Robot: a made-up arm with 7 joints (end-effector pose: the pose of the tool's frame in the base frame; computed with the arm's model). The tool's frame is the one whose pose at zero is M. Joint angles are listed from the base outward.
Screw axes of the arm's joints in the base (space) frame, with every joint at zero. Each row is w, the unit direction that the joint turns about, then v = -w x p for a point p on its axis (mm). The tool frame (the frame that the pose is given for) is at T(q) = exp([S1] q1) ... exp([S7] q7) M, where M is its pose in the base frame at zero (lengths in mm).
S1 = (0, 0, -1, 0.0, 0.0, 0.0)
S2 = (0, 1, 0, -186.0, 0.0, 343.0)
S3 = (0, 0, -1, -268.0, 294.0, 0.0)
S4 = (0, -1, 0, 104.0, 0.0, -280.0)
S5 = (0, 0, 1, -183.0, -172.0, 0.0)
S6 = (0, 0, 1, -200.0, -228.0, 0.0)
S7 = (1, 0, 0, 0.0, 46.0, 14.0)
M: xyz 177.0 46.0 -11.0 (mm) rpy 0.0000 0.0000 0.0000 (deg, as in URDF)
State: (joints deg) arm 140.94 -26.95 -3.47 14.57 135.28 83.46 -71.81
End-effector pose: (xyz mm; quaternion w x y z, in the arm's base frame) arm -474.7 -108.2 -3.0 0.5752 -0.4136 -0.0710 0.7022
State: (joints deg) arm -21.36 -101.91 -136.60 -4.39 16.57 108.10 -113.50
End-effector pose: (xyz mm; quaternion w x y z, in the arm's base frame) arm 174.4 692.6 638.8 0.8213 -0.0137 0.1059 -0.5605
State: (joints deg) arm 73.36 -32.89 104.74 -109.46 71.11 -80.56 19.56
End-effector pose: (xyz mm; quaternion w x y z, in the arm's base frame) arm 413.3 -77.5 118.6 0.0456 0.8564 -0.1611 -0.4884
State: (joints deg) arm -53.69 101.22 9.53 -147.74 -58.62 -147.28 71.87
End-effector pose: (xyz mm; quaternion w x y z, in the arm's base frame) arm 627.1 4.3 246.0 0.2131 -0.6510 -0.0947 0.7224
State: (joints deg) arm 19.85 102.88 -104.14 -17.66 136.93 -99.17 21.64
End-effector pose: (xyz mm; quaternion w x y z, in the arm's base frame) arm 200.0 -103.9 -50.1 0.0709 0.7518 0.3233 0.5703
